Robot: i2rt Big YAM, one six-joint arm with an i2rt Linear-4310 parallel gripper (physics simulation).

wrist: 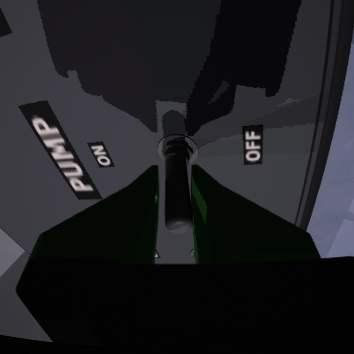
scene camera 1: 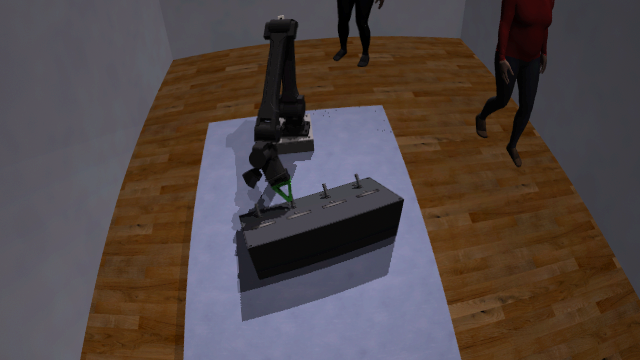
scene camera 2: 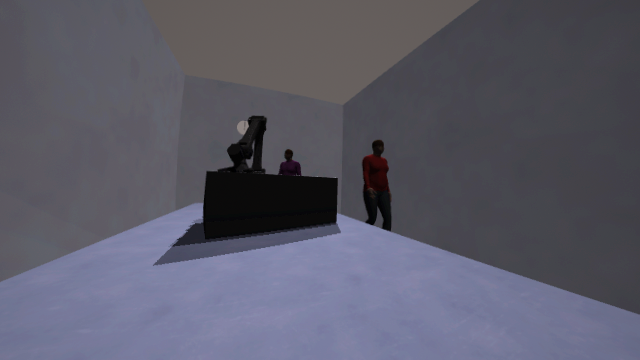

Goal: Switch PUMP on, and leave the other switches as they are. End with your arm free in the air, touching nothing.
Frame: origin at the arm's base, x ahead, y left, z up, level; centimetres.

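Where they show: gripper, between the fingertips: [wrist: 174, 176] [scene camera 1: 290, 200]; arm's base, origin of its link: [scene camera 1: 295, 130].
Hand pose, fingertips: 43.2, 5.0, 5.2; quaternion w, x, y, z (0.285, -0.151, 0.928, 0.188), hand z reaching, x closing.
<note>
Each offset is from my fingertips to the top centre of the thing, as dx, dy, dz. Level surfaces: height alone.
The dark switch box [scene camera 1: 325, 240] [scene camera 2: 270, 205] [wrist: 280, 185] has a row of levers on top. The PUMP lever @(-0.3, +0.5, +2.2) [scene camera 1: 294, 204] [wrist: 177, 192] stands between ON on the left and OFF on the right in the wrist view. There it shows no clear sideways lean, so its setting cannot be told. The PUMP label @(+6.7, +3.9, +2.0) [wrist: 60, 150] is left of it. My green gripper [scene camera 1: 291, 199] [wrist: 174, 176] is closed narrowly around this lever, one finger on each side, with a thin gap showing left of it. In scene camera 2, the box hides the fingers.
Another lever @(+4.6, -10.4, +1.5) [scene camera 1: 258, 210] stands at the box's left end, in the arm's shadow. Two more levers [scene camera 1: 324, 190] [scene camera 1: 357, 180] stand to the right. The box rests on the pale table @(dz -11.8) [scene camera 1: 320, 325] [scene camera 2: 350, 300]. A person in red [scene camera 1: 527, 45] [scene camera 2: 377, 175] is beyond the table's right side.
</note>
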